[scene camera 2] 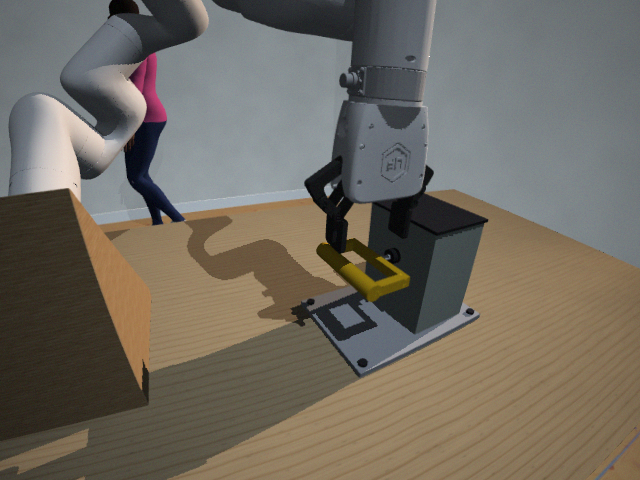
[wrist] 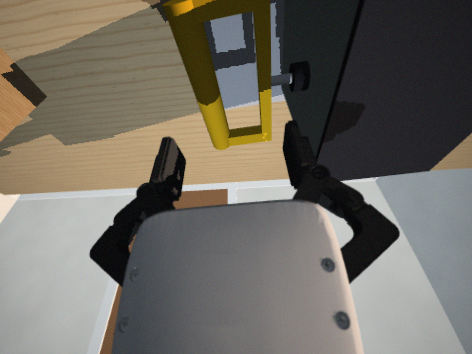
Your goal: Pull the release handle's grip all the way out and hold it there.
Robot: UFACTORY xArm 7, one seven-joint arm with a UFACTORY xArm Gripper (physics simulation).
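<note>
The yellow release handle (scene camera 2: 356, 277) (wrist: 199, 70) is a rectangular frame with a thick round grip bar, held level in front of a grey-green box (scene camera 2: 448, 279) (wrist: 320, 45) with a dark lid. A short metal rod (wrist: 281, 79) joins the frame to a black collar (scene camera 2: 393, 255) (wrist: 300, 76) on the box. My gripper (scene camera 2: 368, 240) (wrist: 230, 141) is open and empty, pointing down near the handle's far end. In the wrist view one finger is on the grip bar's outer side, the other on the box side. Exact contact cannot be told.
The box stands on a light base plate (scene camera 2: 392, 342) with dark bolts at its corners, on a wooden table (scene camera 2: 491, 392). A large wooden block (scene camera 2: 62, 310) stands at the left in the scene view. A person in a pink top (scene camera 2: 154, 98) stands behind the table.
</note>
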